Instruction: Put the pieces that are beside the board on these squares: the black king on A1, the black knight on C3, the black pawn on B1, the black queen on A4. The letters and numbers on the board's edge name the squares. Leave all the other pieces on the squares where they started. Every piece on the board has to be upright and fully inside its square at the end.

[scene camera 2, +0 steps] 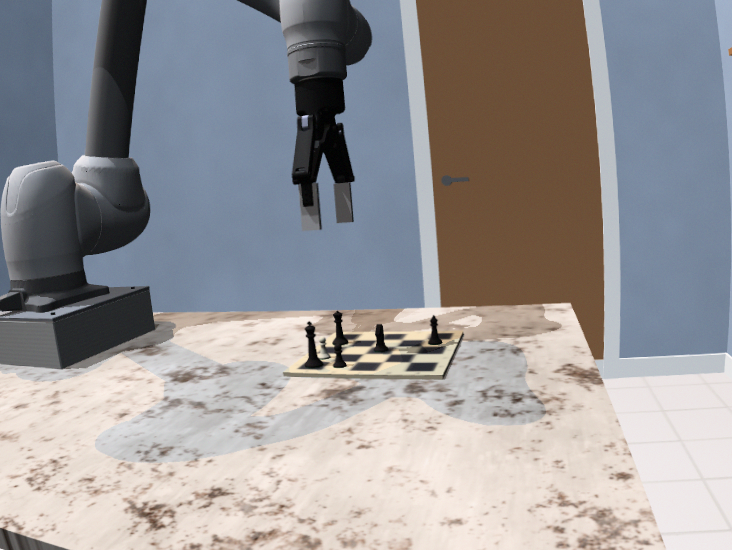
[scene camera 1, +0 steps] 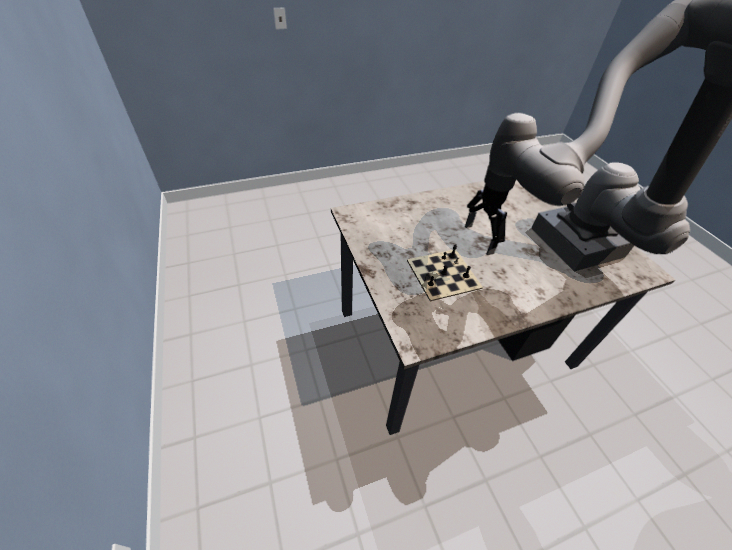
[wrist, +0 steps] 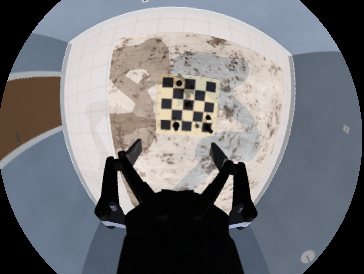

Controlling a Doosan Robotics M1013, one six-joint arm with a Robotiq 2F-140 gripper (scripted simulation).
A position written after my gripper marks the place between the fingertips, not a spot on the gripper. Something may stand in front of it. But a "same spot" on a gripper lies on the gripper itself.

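Small chessboard: visible in scene camera 2 (409,356), scene camera 1, wrist view. Same spot on the chessboard: (wrist: 203,93) and (scene camera 1: 427,266). My gripper: visible in scene camera 2 (329,226), scene camera 1, wrist view. Same spot on the gripper: (wrist: 108,210) and (scene camera 1: 498,214).
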